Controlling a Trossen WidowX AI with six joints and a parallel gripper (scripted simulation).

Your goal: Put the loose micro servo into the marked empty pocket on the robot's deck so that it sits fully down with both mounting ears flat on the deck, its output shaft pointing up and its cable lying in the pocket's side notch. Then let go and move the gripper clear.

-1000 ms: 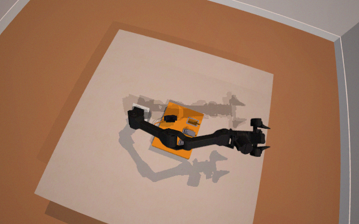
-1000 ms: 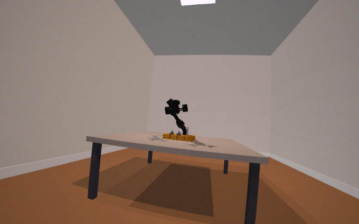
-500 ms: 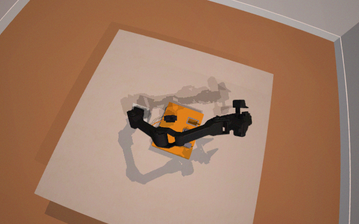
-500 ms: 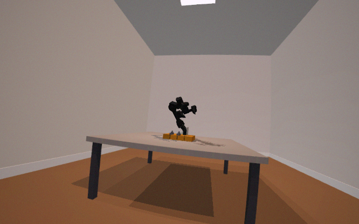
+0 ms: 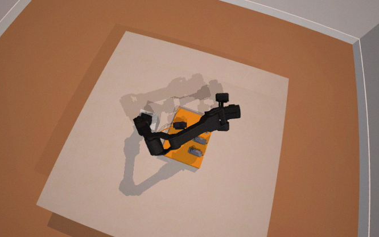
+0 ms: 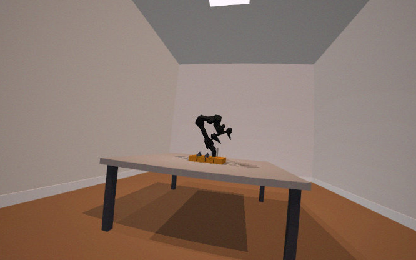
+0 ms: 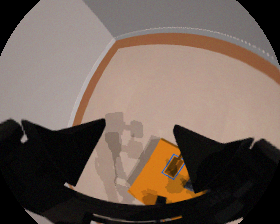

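Now: gripper tip 19 cm past the orange deck, 17 cm to the left of it and 17 cm above it.
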